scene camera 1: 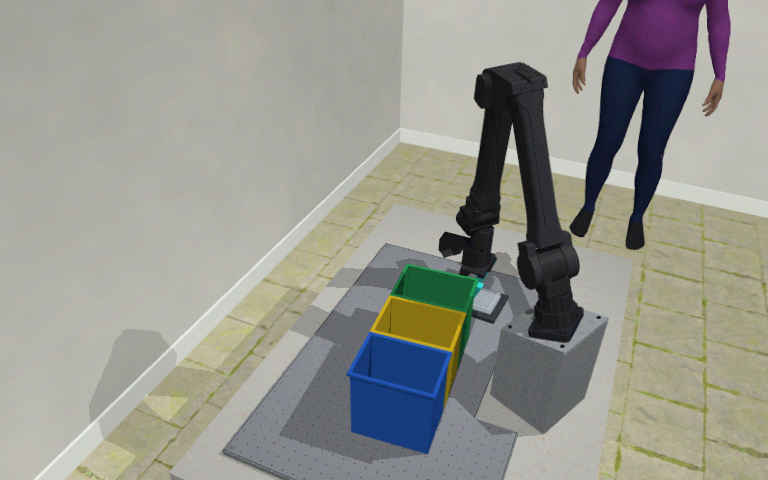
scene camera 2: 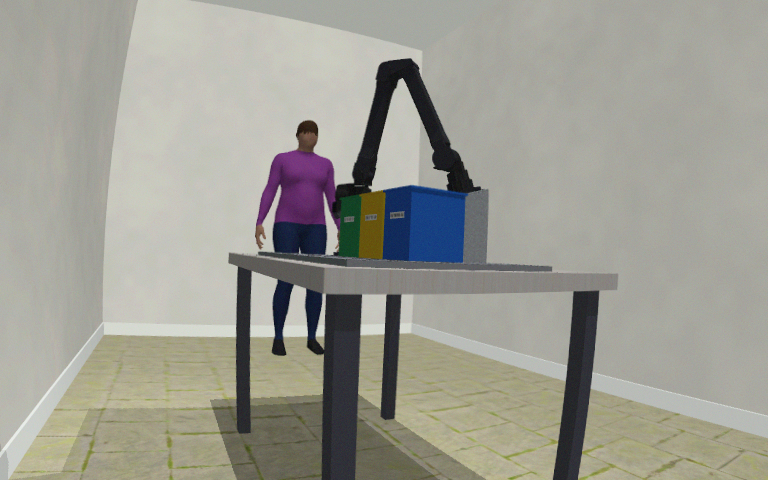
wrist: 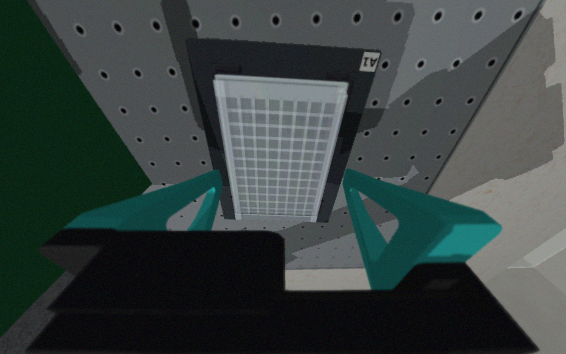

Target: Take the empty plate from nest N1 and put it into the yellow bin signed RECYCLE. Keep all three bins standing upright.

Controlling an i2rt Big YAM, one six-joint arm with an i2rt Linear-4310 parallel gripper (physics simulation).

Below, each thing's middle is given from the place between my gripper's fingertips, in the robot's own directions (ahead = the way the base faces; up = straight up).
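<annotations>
Gridded plate [wrist: 279,134]: my hand 20 mm above it. Counted from my hand: dark nest [wrist: 260,59] 30 mm below; green bin [scene camera 1: 425,285] 50 mm above, 30 mm ahead, 210 mm to the left; yellow bin [scene camera 1: 421,323] 50 mm above, 340 mm to the left.
</annotations>
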